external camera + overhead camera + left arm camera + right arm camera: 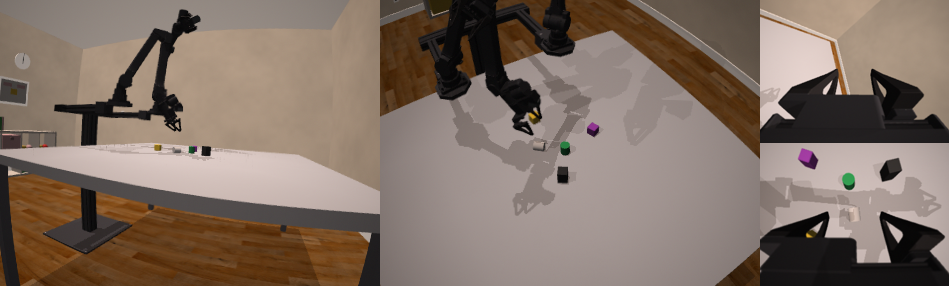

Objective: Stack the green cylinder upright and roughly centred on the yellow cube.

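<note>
The green cylinder lies 6 cm behind my left hand, 32 cm to the left of it and 72 cm below it. From my left hand the other things lie so: yellow cube (30 cm behind, 30 cm to the left, 73 cm below); then black cube (6 cm ahead, 24 cm to the left, 72 cm below); then white cylinder (13 cm behind, 24 cm to the left, 73 cm below).
</note>
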